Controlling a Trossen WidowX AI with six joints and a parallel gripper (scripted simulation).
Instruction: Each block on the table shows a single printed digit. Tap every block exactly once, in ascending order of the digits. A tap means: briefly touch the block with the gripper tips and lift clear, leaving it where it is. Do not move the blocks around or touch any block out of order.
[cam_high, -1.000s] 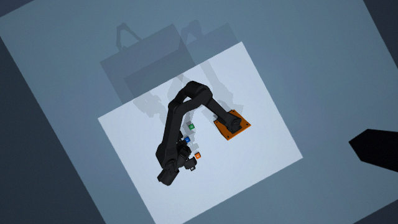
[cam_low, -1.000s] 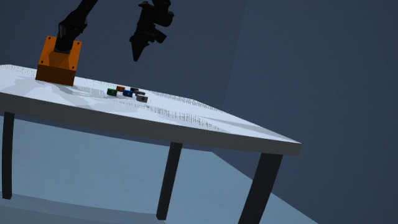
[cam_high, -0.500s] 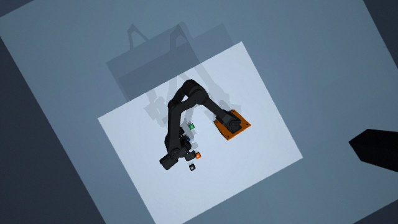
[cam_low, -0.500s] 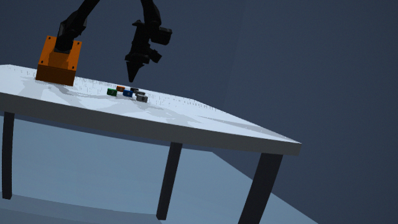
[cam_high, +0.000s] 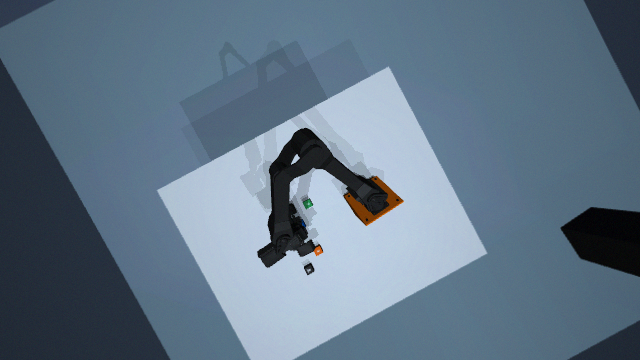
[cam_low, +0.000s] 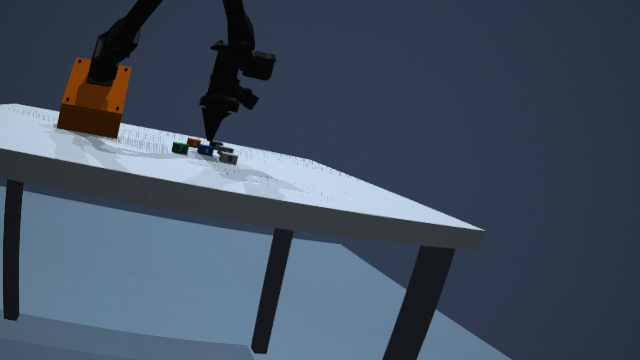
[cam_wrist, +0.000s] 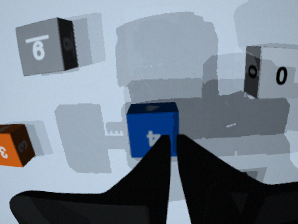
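My gripper tip is now 10 mm to the right of the blue block and 20 mm above it. Round my gripper tip: green block (70 mm behind, 40 mm to the right, 20 mm below); grey block (70 mm ahead, 70 mm to the left, 20 mm below); white block (30 mm ahead, 70 mm to the right, 20 mm below).
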